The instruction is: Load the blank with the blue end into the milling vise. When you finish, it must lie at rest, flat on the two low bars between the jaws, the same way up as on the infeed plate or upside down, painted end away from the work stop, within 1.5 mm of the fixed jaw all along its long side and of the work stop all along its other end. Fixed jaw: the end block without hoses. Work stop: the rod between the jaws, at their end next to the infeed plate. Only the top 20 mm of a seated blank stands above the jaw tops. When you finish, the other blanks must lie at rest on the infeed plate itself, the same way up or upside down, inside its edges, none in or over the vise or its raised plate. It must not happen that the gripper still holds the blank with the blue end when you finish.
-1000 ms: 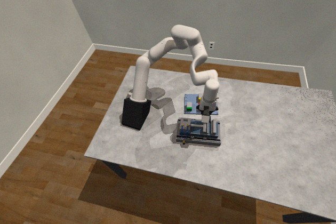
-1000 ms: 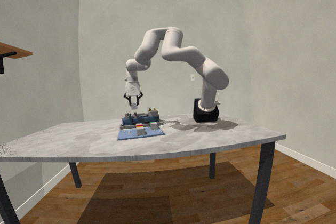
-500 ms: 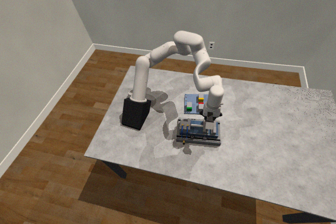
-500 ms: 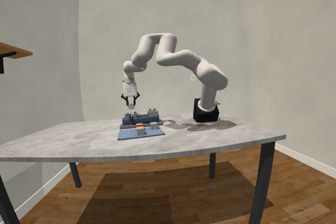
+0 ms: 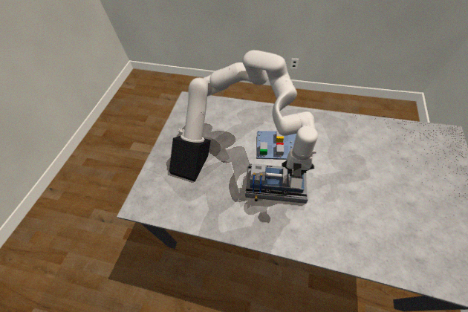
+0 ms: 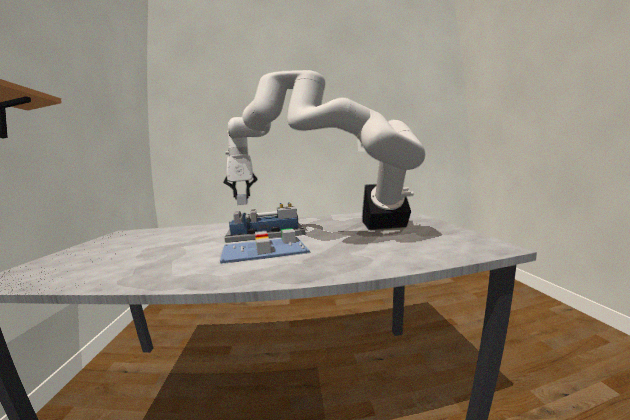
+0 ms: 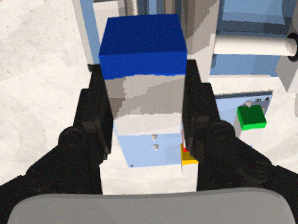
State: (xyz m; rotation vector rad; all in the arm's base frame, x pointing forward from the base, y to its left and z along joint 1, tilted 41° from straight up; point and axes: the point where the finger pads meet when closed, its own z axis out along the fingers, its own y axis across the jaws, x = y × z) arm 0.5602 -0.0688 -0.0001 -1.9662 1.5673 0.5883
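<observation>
Now: the fixed jaw 20 mm ahead of my hand, 30 mm to the left of it and 90 mm below it. From my hand the other things lie so: milling vise: 80 mm behind, 130 mm below; then blue-ended blank: 20 mm below; then work stop rod: 20 mm behind, 70 mm to the left, 80 mm below.
</observation>
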